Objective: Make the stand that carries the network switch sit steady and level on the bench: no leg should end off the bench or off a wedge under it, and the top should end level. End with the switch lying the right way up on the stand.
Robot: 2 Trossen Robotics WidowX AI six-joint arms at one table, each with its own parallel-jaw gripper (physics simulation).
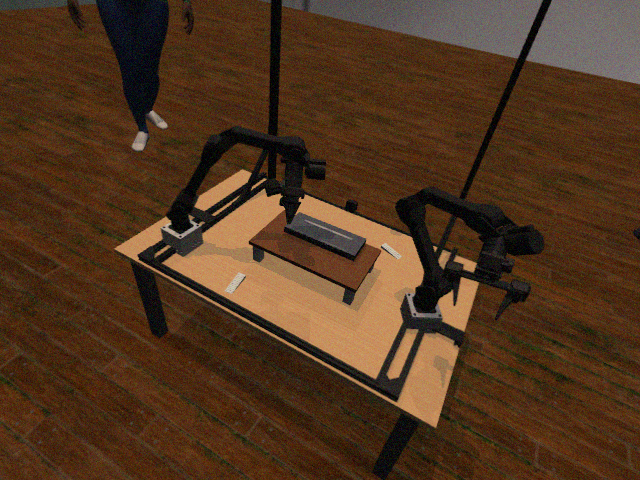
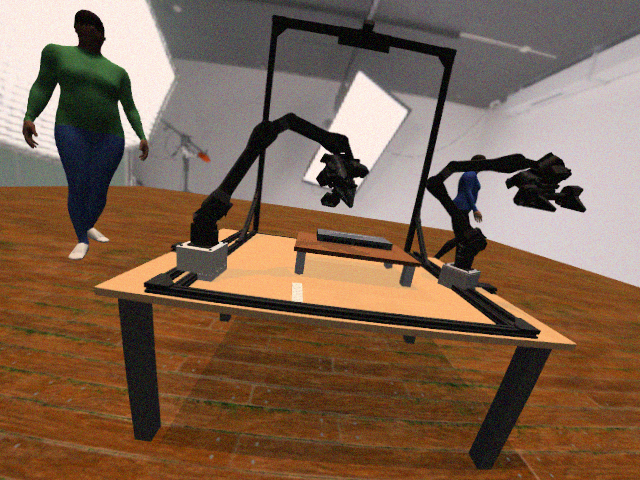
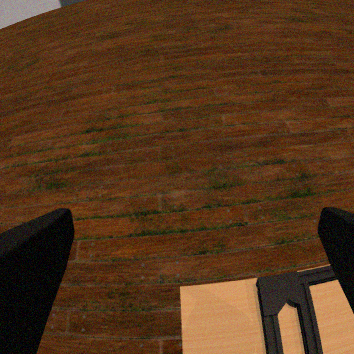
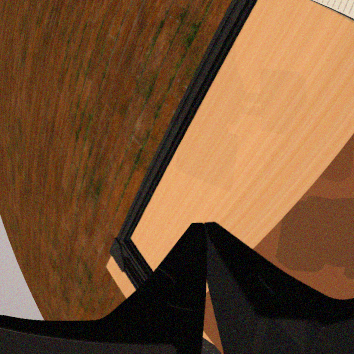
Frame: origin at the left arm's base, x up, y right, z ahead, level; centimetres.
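Seen in the pictures: left gripper, fingertip midpoint: (image 1: 474, 312) (image 2: 570, 210) (image 3: 201, 222); right gripper, fingertip midpoint: (image 1: 288, 224) (image 2: 350, 207) (image 4: 202, 233); left arm's base, link origin: (image 1: 424, 305) (image 2: 461, 267); right arm's base, link origin: (image 1: 181, 226) (image 2: 203, 244).
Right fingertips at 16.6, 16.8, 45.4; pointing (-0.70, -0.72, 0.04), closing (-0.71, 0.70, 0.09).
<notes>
Pixels of each thing's middle, then the offset from my right fingertips to it, as dx, dy, dz. Level surfaces: height alone.
- brown board, body centre: (image 1: 314, 255) (image 2: 350, 258) -19.8, +7.4, -10.5
- dark grey switch, body centre: (image 1: 324, 235) (image 2: 352, 239) -13.4, +11.9, -13.7
- pale wedge, body centre: (image 2: 297, 292) (image 1: 235, 283) -24.4, -4.2, +17.1
- wooden table, surface height: dx -24.8
The stand, a brown board (image 1: 310, 258) (image 2: 356, 252) (image 4: 320, 289) on short grey legs, is at mid-table; its back-left leg is hidden, and I cannot tell whether its top is level. The dark grey switch (image 1: 325, 235) (image 2: 354, 239) lies flat along the back of the board, a light stripe on its upper face. One pale wedge (image 1: 235, 282) (image 2: 297, 292) lies in front of the stand at left; another wedge (image 1: 390, 251) lies beyond its right end. My right gripper (image 1: 290, 223) (image 2: 351, 205) (image 4: 202, 233) is shut and empty, above the board near the switch's left end. My left gripper (image 1: 476, 311) (image 2: 568, 209) (image 3: 201, 222) is open, empty, far right.
A black rail frame (image 1: 273, 330) (image 2: 330, 308) runs around the wooden table (image 1: 310, 315). Tall black posts (image 1: 274, 77) (image 2: 433, 129) rise behind the stand. A small black object (image 1: 351, 205) is at the back rail. A person (image 1: 135, 51) (image 2: 90, 103) stands beyond the table at left.
</notes>
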